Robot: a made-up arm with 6 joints.
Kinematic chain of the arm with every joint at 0, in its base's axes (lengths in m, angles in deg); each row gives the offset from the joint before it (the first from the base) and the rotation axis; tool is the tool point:
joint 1: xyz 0 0 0.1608 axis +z
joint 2: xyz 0 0.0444 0 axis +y
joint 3: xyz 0 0 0.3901 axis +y
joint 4: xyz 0 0 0.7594 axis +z
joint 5: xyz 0 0 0 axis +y
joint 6: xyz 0 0 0.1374 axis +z
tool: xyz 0 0 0
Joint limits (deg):
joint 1: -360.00..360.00
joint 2: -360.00..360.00
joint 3: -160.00..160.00
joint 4: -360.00..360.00
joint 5: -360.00..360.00
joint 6: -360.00..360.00
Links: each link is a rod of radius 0.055 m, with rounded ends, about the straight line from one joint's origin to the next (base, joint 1, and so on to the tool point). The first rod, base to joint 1, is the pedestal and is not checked.
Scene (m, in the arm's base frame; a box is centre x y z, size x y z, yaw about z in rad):
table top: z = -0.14
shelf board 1: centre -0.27 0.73 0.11 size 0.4 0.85 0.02 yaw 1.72
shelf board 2: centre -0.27 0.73 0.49 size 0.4 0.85 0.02 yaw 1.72
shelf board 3: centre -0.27 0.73 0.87 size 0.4 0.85 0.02 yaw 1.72
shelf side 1: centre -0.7 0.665 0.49 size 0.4 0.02 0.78 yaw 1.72
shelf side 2: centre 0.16 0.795 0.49 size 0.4 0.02 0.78 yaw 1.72
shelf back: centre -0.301 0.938 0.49 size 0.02 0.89 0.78 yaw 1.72
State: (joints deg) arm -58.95 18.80 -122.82 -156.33 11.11 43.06
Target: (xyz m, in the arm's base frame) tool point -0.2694 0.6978 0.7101
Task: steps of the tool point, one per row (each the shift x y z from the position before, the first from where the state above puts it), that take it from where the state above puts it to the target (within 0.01 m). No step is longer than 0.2 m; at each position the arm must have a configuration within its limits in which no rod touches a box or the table.
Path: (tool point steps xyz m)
1: 0.0043 -0.0764 0.0159
2: 0.0095 -0.0745 0.0042
3: 0.0132 -0.0697 -0.0059
4: 0.0156 -0.0625 -0.0141
5: 0.0101 0.0226 0.1370
6: 0.0305 -0.0013 0.1429
7: 0.0492 -0.0286 0.1402
8: -0.0161 0.0702 0.0210
9: -0.0156 0.0815 0.0089
10: -0.0125 0.0911 -0.0064
11: -0.0069 0.0974 -0.0235

